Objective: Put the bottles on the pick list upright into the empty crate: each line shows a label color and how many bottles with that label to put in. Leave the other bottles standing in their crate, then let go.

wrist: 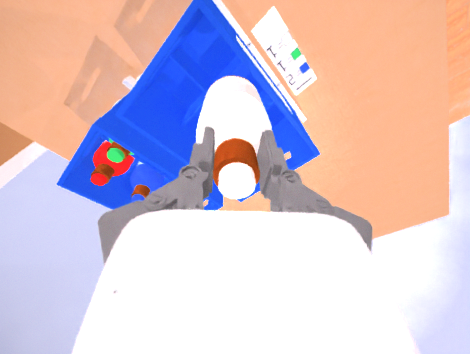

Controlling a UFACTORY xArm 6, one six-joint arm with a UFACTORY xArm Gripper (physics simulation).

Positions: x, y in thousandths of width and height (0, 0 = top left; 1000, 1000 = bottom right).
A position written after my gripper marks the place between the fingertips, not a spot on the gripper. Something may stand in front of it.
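Red bottle (224, 479), white bottle (497, 304) in sight. My gripper (503, 408) too.
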